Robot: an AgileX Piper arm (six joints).
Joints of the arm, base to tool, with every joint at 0 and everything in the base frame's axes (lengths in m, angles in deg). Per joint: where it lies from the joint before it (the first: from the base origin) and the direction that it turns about. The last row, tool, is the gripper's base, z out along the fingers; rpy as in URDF.
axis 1: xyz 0 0 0.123 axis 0 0 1
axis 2: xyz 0 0 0 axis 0 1 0
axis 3: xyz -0.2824 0 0.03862 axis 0 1 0
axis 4: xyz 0.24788 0 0.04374 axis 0.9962 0 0.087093
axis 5: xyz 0 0 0 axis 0 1 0
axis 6: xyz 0.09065 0 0.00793 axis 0.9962 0 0.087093
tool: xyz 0 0 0 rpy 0 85.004 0
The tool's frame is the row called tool.
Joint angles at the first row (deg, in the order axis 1, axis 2, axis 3, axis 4, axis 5, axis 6):
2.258 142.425 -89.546 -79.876 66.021 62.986
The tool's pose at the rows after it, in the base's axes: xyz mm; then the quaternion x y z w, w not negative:
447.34, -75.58, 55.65, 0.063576, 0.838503, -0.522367, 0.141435
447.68, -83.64, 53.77, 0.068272, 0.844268, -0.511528, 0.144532
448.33, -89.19, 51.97, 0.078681, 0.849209, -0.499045, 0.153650
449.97, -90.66, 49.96, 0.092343, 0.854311, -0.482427, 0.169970
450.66, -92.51, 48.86, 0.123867, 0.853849, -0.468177, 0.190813
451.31, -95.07, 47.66, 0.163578, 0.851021, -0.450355, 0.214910
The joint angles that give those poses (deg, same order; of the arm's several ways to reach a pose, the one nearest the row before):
0.765 142.424 -89.544 -79.877 65.556 62.987
-0.431 142.424 -89.545 -79.876 63.648 63.248
-1.309 142.424 -89.545 -79.876 61.774 64.567
-1.698 142.425 -89.545 -79.877 59.628 66.897
-2.052 142.425 -89.544 -79.878 58.428 71.249
-2.512 142.426 -89.547 -79.876 57.090 76.630

